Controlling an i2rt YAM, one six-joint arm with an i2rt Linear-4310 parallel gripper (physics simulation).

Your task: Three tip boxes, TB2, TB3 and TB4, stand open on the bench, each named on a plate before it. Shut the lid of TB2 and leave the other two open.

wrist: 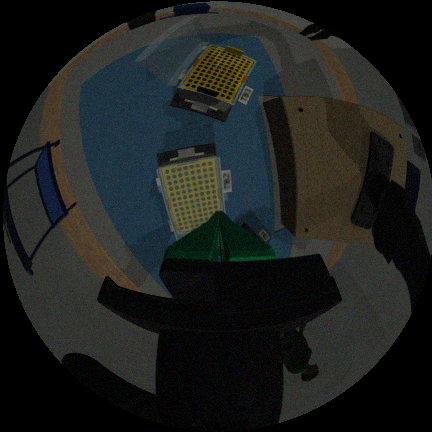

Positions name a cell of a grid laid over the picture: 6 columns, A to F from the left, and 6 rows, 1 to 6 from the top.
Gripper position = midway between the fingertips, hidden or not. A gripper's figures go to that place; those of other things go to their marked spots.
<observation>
The gripper (D4): 13 cm from the lens. A clear lid (C3): 20 cm from the lens. A blue mat (B2): 30 cm from the lens. The marked spots on the clear lid and the blue mat are 20 cm apart.
</observation>
